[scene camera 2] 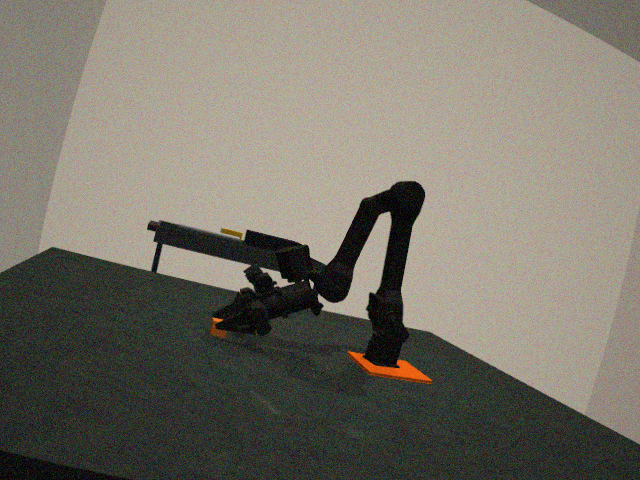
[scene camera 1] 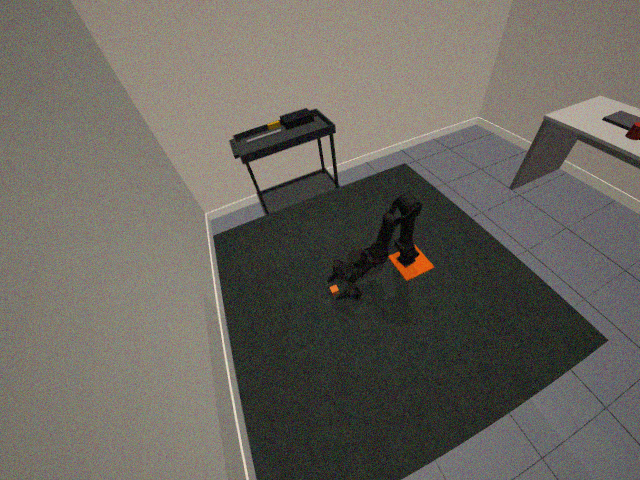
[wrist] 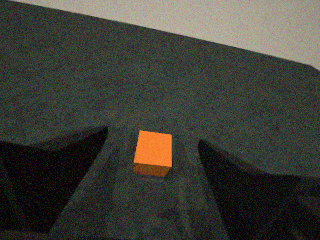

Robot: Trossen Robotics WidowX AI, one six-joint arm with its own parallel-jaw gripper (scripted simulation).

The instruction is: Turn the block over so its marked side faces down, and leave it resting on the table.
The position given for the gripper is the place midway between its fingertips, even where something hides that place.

Note:
The gripper [scene camera 2: 214, 321] is open and holds nothing. Further things: an orange block [wrist: 153, 156].
The gripper also shows in scene camera 1 [scene camera 1: 331, 290] and in the wrist view [wrist: 154, 137].

